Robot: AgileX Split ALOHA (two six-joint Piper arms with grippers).
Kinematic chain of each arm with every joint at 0, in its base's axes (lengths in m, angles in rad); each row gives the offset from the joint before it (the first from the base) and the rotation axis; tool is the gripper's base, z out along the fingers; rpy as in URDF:
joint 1: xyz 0 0 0.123 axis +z
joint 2: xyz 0 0 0 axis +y
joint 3: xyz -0.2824 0 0.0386 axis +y
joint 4: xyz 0.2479 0 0.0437 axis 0.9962 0 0.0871
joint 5: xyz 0 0 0 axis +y
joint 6: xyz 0.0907 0 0.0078 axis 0.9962 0 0.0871
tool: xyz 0 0 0 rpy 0 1.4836 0
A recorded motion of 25 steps. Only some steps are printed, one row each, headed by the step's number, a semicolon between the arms.
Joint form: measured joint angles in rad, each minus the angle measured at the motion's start. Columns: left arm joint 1, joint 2, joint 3, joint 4, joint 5, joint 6; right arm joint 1, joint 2, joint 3, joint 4, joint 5, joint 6.
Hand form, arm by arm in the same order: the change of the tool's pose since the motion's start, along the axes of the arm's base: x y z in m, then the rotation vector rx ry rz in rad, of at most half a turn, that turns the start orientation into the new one. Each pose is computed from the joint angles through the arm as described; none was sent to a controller.
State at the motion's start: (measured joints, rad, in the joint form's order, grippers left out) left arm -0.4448 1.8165 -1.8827 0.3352 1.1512 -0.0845; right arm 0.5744 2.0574 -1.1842 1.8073 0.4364 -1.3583
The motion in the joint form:
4: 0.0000 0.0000 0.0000 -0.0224 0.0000 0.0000; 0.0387 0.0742 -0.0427 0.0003 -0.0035 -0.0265
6: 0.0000 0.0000 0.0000 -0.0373 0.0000 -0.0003; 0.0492 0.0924 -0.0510 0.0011 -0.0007 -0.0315
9: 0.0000 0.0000 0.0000 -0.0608 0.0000 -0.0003; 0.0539 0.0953 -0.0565 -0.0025 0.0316 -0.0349
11: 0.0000 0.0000 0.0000 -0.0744 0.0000 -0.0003; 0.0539 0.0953 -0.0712 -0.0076 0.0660 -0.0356
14: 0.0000 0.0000 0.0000 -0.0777 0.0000 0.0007; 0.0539 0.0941 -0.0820 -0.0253 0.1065 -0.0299
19: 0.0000 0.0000 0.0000 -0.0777 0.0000 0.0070; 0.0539 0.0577 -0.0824 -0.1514 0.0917 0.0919
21: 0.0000 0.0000 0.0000 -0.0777 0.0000 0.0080; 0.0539 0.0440 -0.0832 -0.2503 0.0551 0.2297
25: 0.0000 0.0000 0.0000 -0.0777 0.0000 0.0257; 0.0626 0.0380 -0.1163 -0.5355 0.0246 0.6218
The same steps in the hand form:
4: -0.0007 -0.0016 -0.0006 -0.0200 0.0095 -0.0034; -0.0021 0.0182 -0.0211 -0.0293 0.0061 0.0516
6: -0.0011 -0.0027 -0.0010 -0.0335 0.0159 -0.0055; -0.0038 0.0229 -0.0268 -0.0341 0.0114 0.0664
9: -0.0019 -0.0045 -0.0015 -0.0544 0.0258 -0.0091; -0.0061 0.0270 -0.0254 -0.0126 0.0115 0.0972
11: -0.0023 -0.0055 -0.0018 -0.0666 0.0316 -0.0111; -0.0057 0.0307 -0.0204 0.0169 0.0034 0.1243
14: -0.0024 -0.0057 -0.0019 -0.0689 0.0330 -0.0124; -0.0068 0.0339 -0.0159 0.0435 -0.0008 0.1614
19: -0.0024 -0.0057 -0.0019 -0.0651 0.0331 -0.0175; -0.0098 0.0314 -0.0046 0.0133 0.0125 0.1723
21: -0.0024 -0.0057 -0.0019 -0.0645 0.0331 -0.0183; -0.0097 0.0281 -0.0028 -0.0209 0.0545 0.1322
25: -0.0024 -0.0057 -0.0019 -0.0539 0.0333 -0.0325; -0.0096 0.0276 -0.0010 -0.0820 0.1725 0.0545

